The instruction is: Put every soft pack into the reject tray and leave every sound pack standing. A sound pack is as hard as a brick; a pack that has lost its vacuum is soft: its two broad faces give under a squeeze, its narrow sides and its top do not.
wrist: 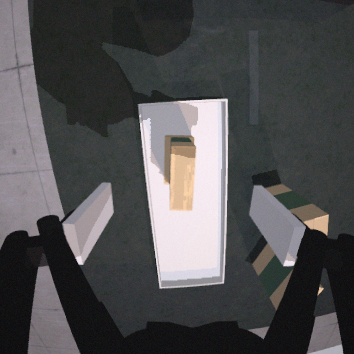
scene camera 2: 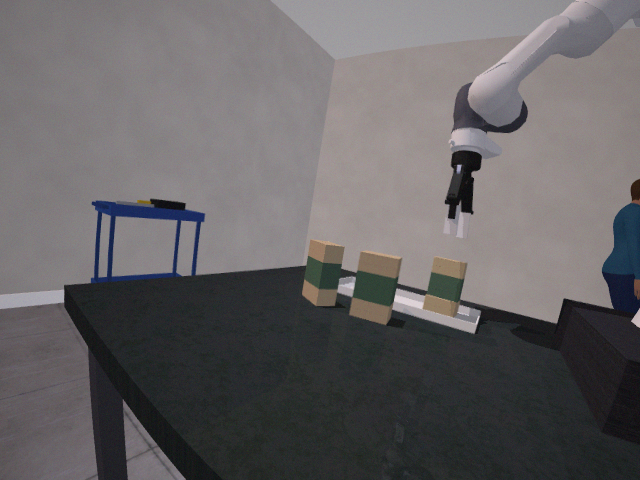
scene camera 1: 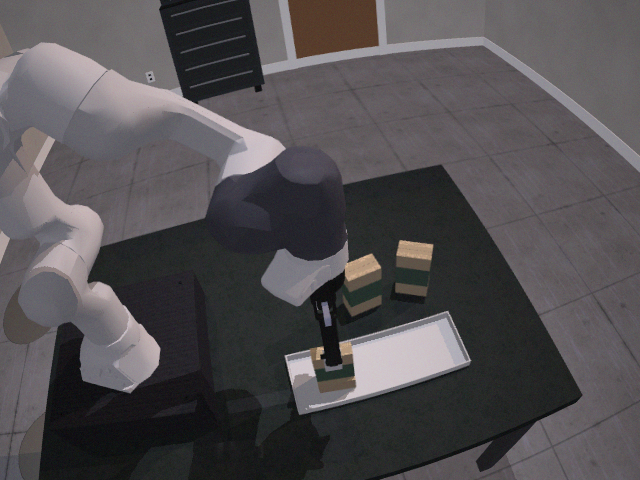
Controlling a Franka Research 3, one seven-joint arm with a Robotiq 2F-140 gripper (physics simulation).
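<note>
A tan pack with a green band point(scene camera 1: 336, 383) point(scene camera 2: 444, 286) point(wrist: 182, 177) stands upright inside the white reject tray point(scene camera 1: 408, 356) point(scene camera 2: 467, 323) point(wrist: 205, 245), near the tray's end on the arm-base side. My gripper point(scene camera 1: 333, 364) point(scene camera 2: 456, 227) point(wrist: 181, 199) is wide open and empty, above that pack with a gap, its fingers apart on either side of the tray in the wrist view. A second pack point(scene camera 1: 363, 290) point(scene camera 2: 376, 288) point(wrist: 292, 199) and a third pack point(scene camera 1: 412, 276) point(scene camera 2: 323, 272) point(wrist: 274, 276) stand upright on the table beside the tray. In the wrist view the right finger partly hides both.
A dark block point(scene camera 1: 170, 320) point(scene camera 2: 599, 351) stands on the table point(scene camera 1: 413, 201) point(scene camera 2: 258, 372) at the arm's base. A blue cart point(scene camera 2: 149, 210), a drawer cabinet point(scene camera 1: 214, 51) and a person point(scene camera 2: 622, 242) are beyond the table.
</note>
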